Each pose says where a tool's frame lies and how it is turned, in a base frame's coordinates. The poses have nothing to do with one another.
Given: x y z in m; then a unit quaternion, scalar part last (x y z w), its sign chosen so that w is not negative.
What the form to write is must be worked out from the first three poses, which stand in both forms.
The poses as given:
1: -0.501, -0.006, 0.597, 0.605, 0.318, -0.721, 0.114
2: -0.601, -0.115, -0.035, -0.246, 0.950, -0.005, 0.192
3: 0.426, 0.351, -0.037, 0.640, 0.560, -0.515, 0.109
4: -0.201, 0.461, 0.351, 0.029, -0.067, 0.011, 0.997
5: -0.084, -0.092, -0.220, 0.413, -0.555, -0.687, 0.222
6: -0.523, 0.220, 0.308, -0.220, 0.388, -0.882, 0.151
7: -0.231, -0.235, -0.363, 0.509, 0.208, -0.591, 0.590
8: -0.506, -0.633, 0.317, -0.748, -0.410, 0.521, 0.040
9: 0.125, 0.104, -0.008, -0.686, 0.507, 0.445, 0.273
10: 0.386, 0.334, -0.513, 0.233, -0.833, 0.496, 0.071
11: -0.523, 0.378, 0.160, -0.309, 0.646, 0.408, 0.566
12: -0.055, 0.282, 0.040, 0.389, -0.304, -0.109, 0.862
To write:
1: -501, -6, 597, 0.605, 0.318, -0.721, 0.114
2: -601, -115, -35, -0.246, 0.950, -0.005, 0.192
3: 426, 351, -37, 0.640, 0.560, -0.515, 0.109
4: -201, 461, 351, 0.029, -0.067, 0.011, 0.997
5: -84, -92, -220, 0.413, -0.555, -0.687, 0.222
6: -523, 220, 308, -0.220, 0.388, -0.882, 0.151
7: -231, -235, -363, 0.509, 0.208, -0.591, 0.590
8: -506, -633, 317, -0.748, -0.410, 0.521, 0.040
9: 125, 104, -8, -0.686, 0.507, 0.445, 0.273
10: 386, 334, -513, 0.233, -0.833, 0.496, 0.071
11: -523, 378, 160, -0.309, 0.646, 0.408, 0.566
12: -55, 282, 40, 0.389, -0.304, -0.109, 0.862
